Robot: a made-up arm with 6 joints. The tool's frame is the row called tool.
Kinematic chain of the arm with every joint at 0, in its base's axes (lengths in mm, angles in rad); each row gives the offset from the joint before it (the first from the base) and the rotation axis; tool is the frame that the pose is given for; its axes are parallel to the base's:
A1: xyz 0 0 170 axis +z
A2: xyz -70 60 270 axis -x
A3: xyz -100 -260 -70 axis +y
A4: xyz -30 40 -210 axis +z
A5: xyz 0 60 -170 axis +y
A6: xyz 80 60 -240 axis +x
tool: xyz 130 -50 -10
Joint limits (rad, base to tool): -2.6..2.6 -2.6..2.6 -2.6..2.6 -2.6..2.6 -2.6..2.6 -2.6..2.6
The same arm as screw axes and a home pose.
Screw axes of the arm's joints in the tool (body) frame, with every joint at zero. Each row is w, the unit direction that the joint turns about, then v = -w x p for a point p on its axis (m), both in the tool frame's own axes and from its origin. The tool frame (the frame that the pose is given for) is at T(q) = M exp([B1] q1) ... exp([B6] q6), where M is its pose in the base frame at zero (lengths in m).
B1 = (0, 0, 1, 0.09, 0.01, 0)
B2 = (-1, 0, 0, 0, -0.7, 0.15)
B3 = (0, 1, 0, -0.63, 0, -0.18)
B4 = (0, 0, 1, -0.07, 0.21, 0)
B5 = (0, 1, 0, -0.25, 0, -0.21)
B6 = (1, 0, 0, 0, 0.01, -0.05)
M: xyz 0.01 -0.09 -0.26 (m) quaternion w x y z 1 0 0 0
Joint limits (deg, base to tool): -148.97..148.97 -148.97..148.97 -148.97..148.97 -148.97..148.97 -148.97..148.97 -148.97..148.97

